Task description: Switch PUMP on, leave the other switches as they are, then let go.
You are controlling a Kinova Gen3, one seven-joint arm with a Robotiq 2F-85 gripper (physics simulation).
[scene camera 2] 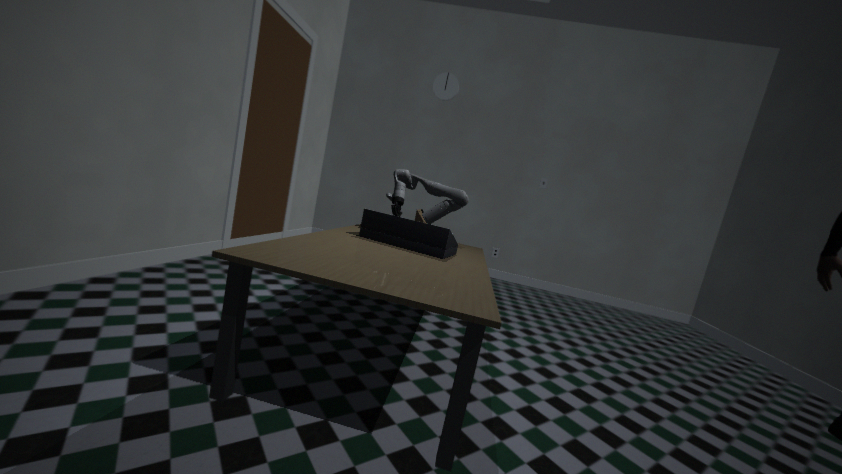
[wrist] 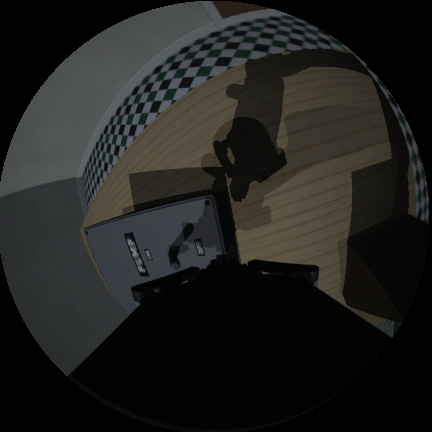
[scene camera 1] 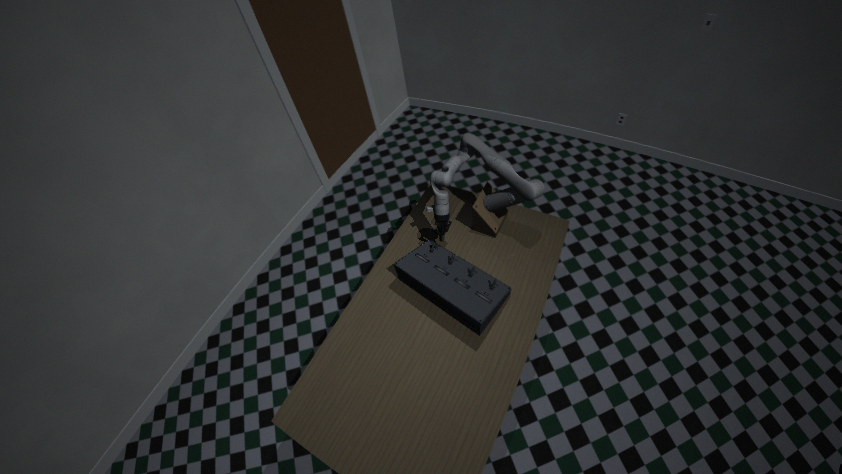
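Pixels of known places: gripper, fingertip midpoint: (wrist: 222, 261) (scene camera 1: 442, 241); arm's base at its link origin: (scene camera 2: 425, 219) (scene camera 1: 489, 203).
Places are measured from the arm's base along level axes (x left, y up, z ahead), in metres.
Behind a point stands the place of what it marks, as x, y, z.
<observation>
The dark grey switch panel (scene camera 1: 447, 291) @[0.021, 0.009, 0.571] (scene camera 2: 406, 232) @[-0.005, -0.046, 0.608] (wrist: 107, 240) @[-0.224, -0.001, 0.491] stands tilted on the table. In the wrist view the PUMP label (wrist: 136, 255) @[-0.180, -0.022, 0.444], the ON label (wrist: 148, 254) @[-0.175, -0.030, 0.421] and the OFF label (wrist: 200, 247) @[-0.158, -0.061, 0.341] show at its end. The PUMP lever (scene camera 1: 433, 247) @[-0.158, -0.022, 0.366] (wrist: 174, 261) @[-0.165, -0.011, 0.347] stands between ON and OFF; which way it is tilted is hard to tell. Three other levers stand in a row beside it, such as the nearest one (scene camera 1: 451, 259) @[-0.046, -0.025, 0.393]; their labels are too small to read. My gripper (scene camera 1: 442, 237) @[-0.142, -0.038, 0.304] (scene camera 2: 397, 213) @[-0.142, -0.038, 0.304] (wrist: 222, 261) @[-0.142, -0.038, 0.304] is shut and empty, above the panel's edge near the PUMP lever, apart from it.
The wooden table (scene camera 1: 400, 365) @[-0.044, -0.133, 0.932] (scene camera 2: 353, 264) @[-0.069, -0.133, 1.196] (wrist: 310, 240) @[-0.089, -0.133, 0.184] carries the panel. A wooden mount (scene camera 1: 489, 219) @[0.031, -0.035, 0.078] (scene camera 2: 420, 216) @[-0.023, 0.019, 0.107] stands at the arm's base, behind the panel. The arm's shadow falls across the table and the PUMP end. A person's hand (scene camera 2: 829, 267) shows at the right edge.
</observation>
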